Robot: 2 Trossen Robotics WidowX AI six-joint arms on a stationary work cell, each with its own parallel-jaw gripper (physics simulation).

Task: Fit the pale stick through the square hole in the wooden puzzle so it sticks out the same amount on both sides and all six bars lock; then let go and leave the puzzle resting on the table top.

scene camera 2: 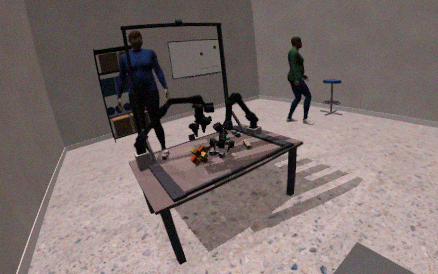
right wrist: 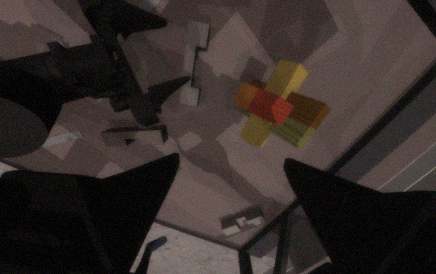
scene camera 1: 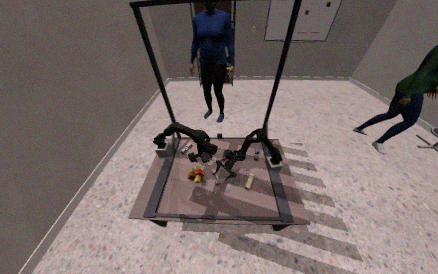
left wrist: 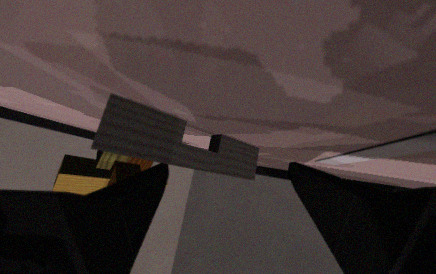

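Pixels of known places: left gripper, between the fingertips: (scene camera 2: 221, 151) (right wrist: 178, 50) (scene camera 1: 219, 177) (left wrist: 229, 168); right gripper, between the fingertips: (scene camera 2: 200, 134) (right wrist: 231, 160); left arm's base, origin of its link: (scene camera 2: 253, 127) (scene camera 1: 274, 161); right arm's base, origin of its link: (scene camera 2: 141, 152) (right wrist: 325, 270) (scene camera 1: 161, 145).
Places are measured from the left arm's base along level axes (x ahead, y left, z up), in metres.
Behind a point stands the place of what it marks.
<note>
The wooden puzzle (scene camera 1: 196, 174) {x 0.640, y 0.035, z 0.029 m} (scene camera 2: 200, 155) (right wrist: 270, 106) {x 0.612, y 0.022, z 0.052 m} of red, orange, yellow, olive and brown bars rests on the table; part shows at the left in the left wrist view (left wrist: 82, 183) {x 0.617, y -0.020, z 0.006 m}. Its square hole cannot be made out. A plain pale bar (scene camera 1: 249, 181) {x 0.248, y 0.120, z -0.037 m} (scene camera 2: 246, 144) {x 0.262, y 0.123, z -0.044 m} lies to the puzzle's right. A pale grey notched bar (left wrist: 145, 131) {x 0.488, y -0.009, z -0.053 m} (right wrist: 191, 65) {x 0.495, y 0.035, z -0.037 m} lies beside the puzzle. My left gripper (scene camera 1: 224, 176) {x 0.468, y 0.048, z -0.042 m} (left wrist: 229, 168) {x 0.468, y 0.048, z -0.042 m} (right wrist: 178, 50) {x 0.468, y 0.048, z -0.042 m} is open and empty, low, with its fingertips near the notched bar. My right gripper (scene camera 2: 199, 133) {x 0.577, y -0.028, z 0.113 m} (right wrist: 231, 160) {x 0.577, y -0.028, z 0.113 m} is open and empty, above the table.
Another grey notched bar (right wrist: 134, 136) {x 0.421, y -0.129, z -0.037 m} lies near the left gripper. A small grey notched piece (scene camera 1: 186, 148) {x 0.746, y -0.304, z -0.051 m} (scene camera 2: 165, 154) {x 0.761, y -0.277, z -0.036 m} (right wrist: 242, 222) {x 0.749, y -0.314, z -0.053 m} lies near the right arm's base. A small bluish item (scene camera 1: 257, 153) {x 0.088, y -0.140, z -0.055 m} lies near the left arm. Dark frame posts rise at the table's back.
</note>
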